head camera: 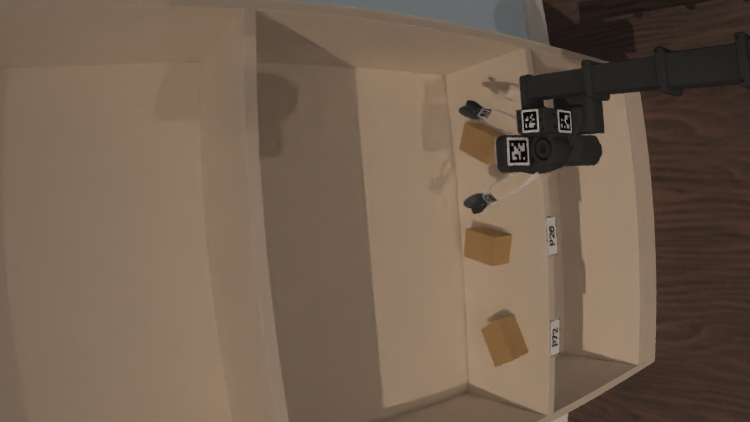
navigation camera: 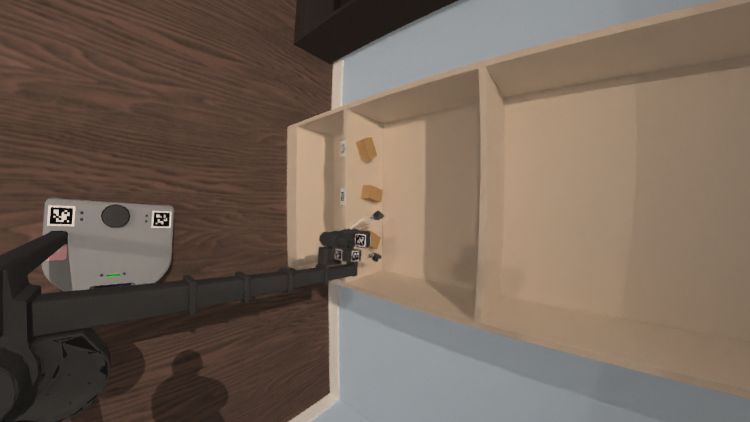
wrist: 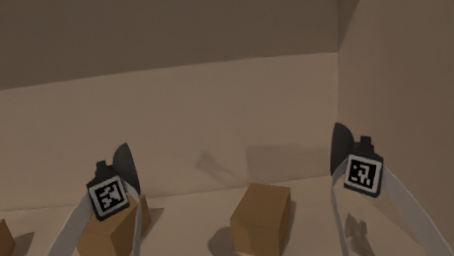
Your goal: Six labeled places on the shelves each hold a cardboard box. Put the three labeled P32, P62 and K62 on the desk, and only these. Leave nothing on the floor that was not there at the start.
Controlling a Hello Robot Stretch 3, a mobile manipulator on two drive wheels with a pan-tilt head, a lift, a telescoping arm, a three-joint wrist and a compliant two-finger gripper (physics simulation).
Labels:
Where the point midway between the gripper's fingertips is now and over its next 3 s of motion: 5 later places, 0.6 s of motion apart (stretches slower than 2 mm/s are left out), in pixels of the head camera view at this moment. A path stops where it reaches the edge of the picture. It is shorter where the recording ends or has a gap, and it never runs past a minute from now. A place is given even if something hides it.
The gripper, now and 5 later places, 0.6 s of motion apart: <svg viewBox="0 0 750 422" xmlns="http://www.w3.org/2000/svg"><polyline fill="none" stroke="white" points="465,156 463,157 462,157 464,157 469,156 479,156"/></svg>

